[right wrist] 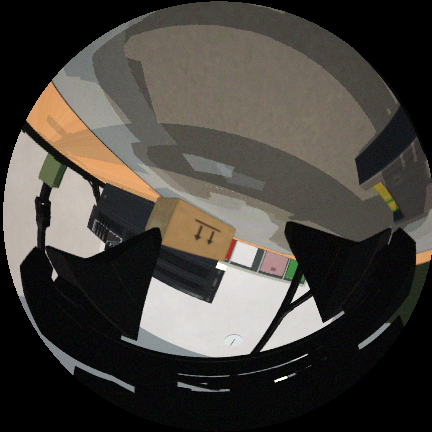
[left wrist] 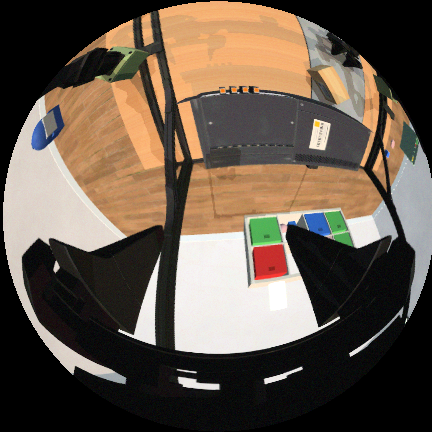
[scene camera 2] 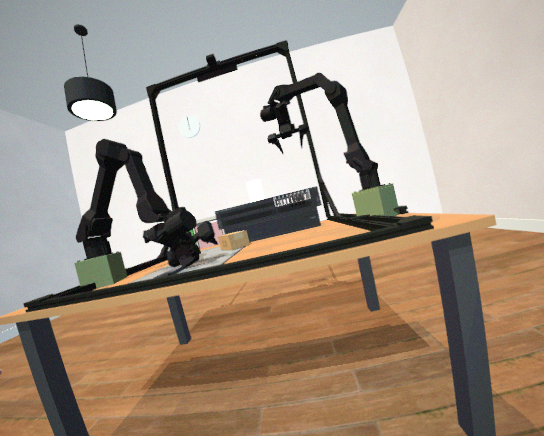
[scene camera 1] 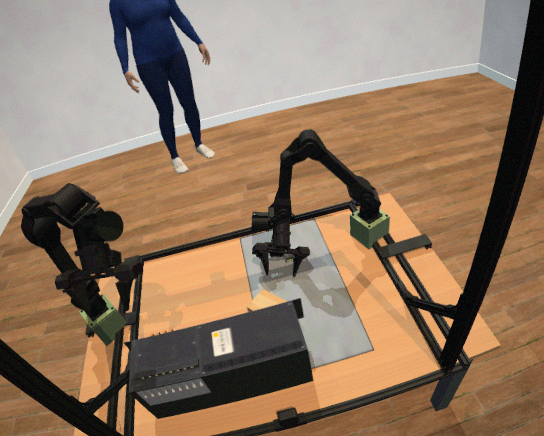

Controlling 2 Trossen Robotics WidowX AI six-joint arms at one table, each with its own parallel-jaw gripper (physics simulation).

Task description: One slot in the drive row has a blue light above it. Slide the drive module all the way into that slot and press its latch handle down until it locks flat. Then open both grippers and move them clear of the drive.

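Where they show: left gripper, fingertip midpoint: (left wrist: 226, 231) (scene camera 2: 292, 151) (scene camera 1: 108, 312); right gripper, fingertip midpoint: (right wrist: 224, 231) (scene camera 2: 208, 250) (scene camera 1: 280, 276); left arm's base at its link origin: (right wrist: 47, 182) (scene camera 2: 371, 188) (scene camera 1: 96, 310); right arm's base at its link origin: (scene camera 2: 99, 256) (scene camera 1: 369, 215).
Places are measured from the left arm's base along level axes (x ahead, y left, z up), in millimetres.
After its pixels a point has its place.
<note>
The dark server chassis (scene camera 1: 250, 345) @(z 69, x 213, y -524 mm) (scene camera 2: 265, 217) @(z -13, x 210, y -400 mm) (left wrist: 250, 125) (right wrist: 192, 280) @(z 31, x 346, y -498 mm) stands on the table. Its drive row (scene camera 2: 292, 198) @(z 45, x 61, y -367 mm) (right wrist: 106, 232) @(z 33, x 114, y -324 mm) shows small; I make out no blue light. Several orange-marked parts (left wrist: 245, 90) @(z 63, x 95, y -312 mm) stick out of its front edge. The grey drive module (right wrist: 412, 187), with a yellow-green connector, is at the right edge of the right wrist view, outside the fingers. My right gripper (scene camera 1: 281, 275) @(z -80, x 503, y -338 mm) (right wrist: 224, 231) @(z -80, x 503, y -338 mm) is open and empty above the mat, behind the chassis in scene camera 1. My left gripper (scene camera 1: 107, 322) @(z 265, x 16, y -340 mm) (scene camera 2: 291, 149) @(z 265, x 16, y -340 mm) (left wrist: 226, 231) @(z 265, x 16, y -340 mm) is open and empty, raised well above the table.
A cardboard box (scene camera 1: 266, 300) @(z -45, x 386, y -390 mm) (scene camera 2: 234, 240) @(z -71, x 394, y -351 mm) (left wrist: 330, 85) @(z -45, x 353, y -411 mm) (right wrist: 200, 227) @(z -83, x 416, y -397 mm) stands by the chassis, at the edge of the grey mat (scene camera 1: 345, 340) @(z -105, x 437, y -638 mm). Black frame rails (scene camera 1: 200, 245) @(z -99, x 450, y 37 mm) border the table, and uprights (scene camera 1: 492, 200) @(z 446, x 518, y -889 mm) (left wrist: 167, 280) @(z 276, x -160, y -391 mm) rise beside it. Coloured bins (left wrist: 270, 260) are in the background.
</note>
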